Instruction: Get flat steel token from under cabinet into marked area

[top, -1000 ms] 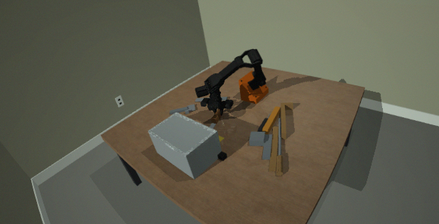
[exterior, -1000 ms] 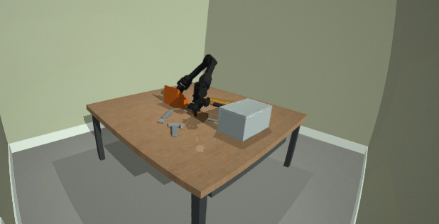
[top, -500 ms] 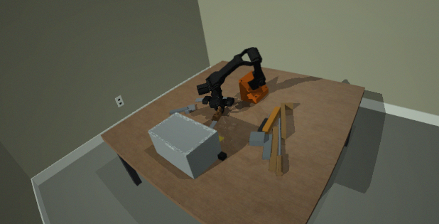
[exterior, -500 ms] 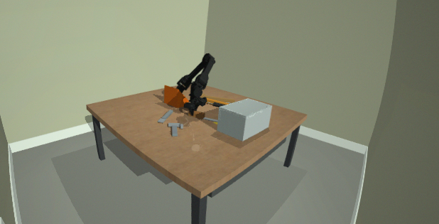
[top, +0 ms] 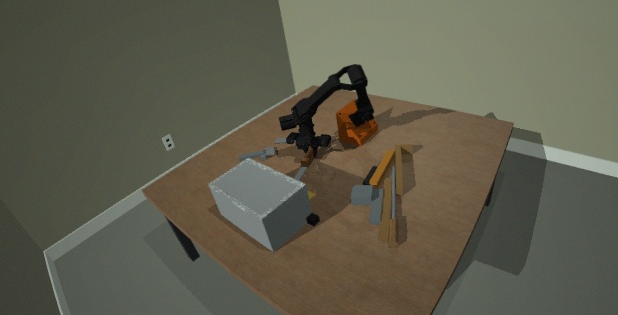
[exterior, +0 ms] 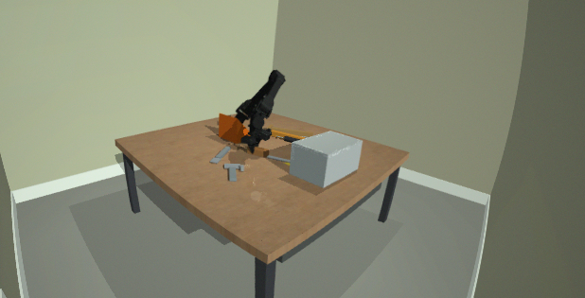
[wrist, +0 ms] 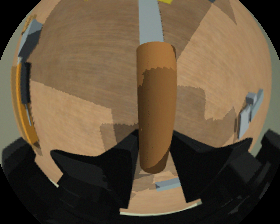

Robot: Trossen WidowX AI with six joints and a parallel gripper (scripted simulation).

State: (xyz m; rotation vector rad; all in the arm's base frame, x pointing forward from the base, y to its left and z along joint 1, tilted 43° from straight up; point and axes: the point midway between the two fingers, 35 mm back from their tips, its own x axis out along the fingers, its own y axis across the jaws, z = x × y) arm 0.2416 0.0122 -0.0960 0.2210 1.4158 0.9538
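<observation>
My gripper tip is now 32 cm to the right of the orange bar, 9 cm past it and 1 cm below it. The rest, counted from my gripper tip: grey block 35 cm to the left, 8 cm ahead, 1 cm above; then wooden stick 45 cm to the left, 7 cm ahead; then grey t-piece 22 cm to the right, 13 cm ahead.
</observation>
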